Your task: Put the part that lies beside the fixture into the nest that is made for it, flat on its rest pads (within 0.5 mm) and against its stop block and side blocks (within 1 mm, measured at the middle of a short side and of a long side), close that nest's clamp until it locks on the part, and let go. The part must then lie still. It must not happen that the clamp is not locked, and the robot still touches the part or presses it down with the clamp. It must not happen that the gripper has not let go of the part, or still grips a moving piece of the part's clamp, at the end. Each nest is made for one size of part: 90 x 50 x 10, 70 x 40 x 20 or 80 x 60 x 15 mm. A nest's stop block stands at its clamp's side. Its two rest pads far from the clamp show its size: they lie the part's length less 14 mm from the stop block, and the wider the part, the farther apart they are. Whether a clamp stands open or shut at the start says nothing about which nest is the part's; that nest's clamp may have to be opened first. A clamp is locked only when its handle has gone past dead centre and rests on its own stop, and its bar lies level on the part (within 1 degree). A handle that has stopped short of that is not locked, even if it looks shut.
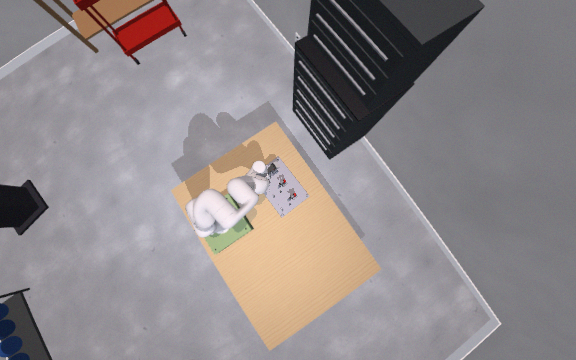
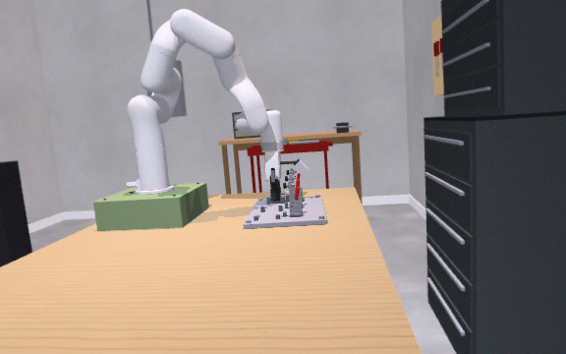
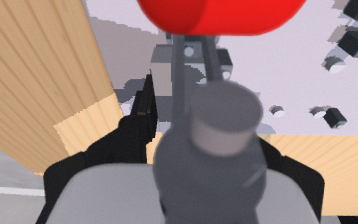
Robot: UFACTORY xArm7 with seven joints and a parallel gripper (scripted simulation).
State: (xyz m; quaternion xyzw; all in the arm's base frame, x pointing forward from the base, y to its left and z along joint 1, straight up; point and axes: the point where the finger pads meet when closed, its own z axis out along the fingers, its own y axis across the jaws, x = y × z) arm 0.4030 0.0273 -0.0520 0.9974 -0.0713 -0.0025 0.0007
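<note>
My hand is 10 mm above the grey part. From my hand the other things lie so: grey fixture plate (30 mm ahead, 120 mm to the right, 40 mm below).
</note>
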